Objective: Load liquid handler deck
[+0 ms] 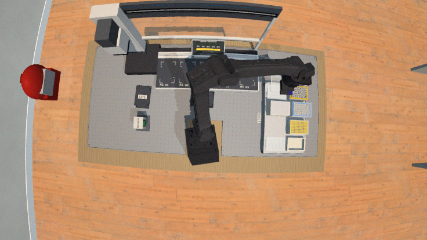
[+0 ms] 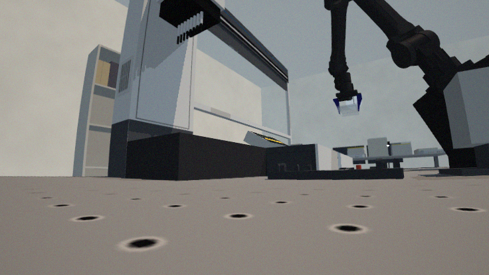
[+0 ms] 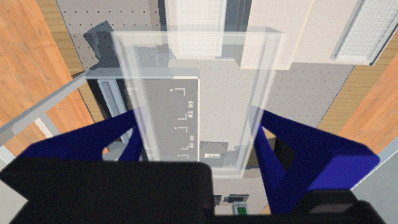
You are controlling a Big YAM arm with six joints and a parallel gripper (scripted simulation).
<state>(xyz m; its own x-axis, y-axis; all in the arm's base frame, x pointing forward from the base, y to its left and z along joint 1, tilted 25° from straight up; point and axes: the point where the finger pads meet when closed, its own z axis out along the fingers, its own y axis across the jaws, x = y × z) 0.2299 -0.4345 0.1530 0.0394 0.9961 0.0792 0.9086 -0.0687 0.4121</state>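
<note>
The white sealed block is 11 cm behind my hand, 4 cm to the right of it and 17 cm below it. From my hand the other things lie so: clear plate lid (1 cm behind, 5 cm to the right, 22 cm below); then clear tip rack cover (1 cm above); then sample plate (1 cm behind, 5 cm to the right, 23 cm below).
</note>
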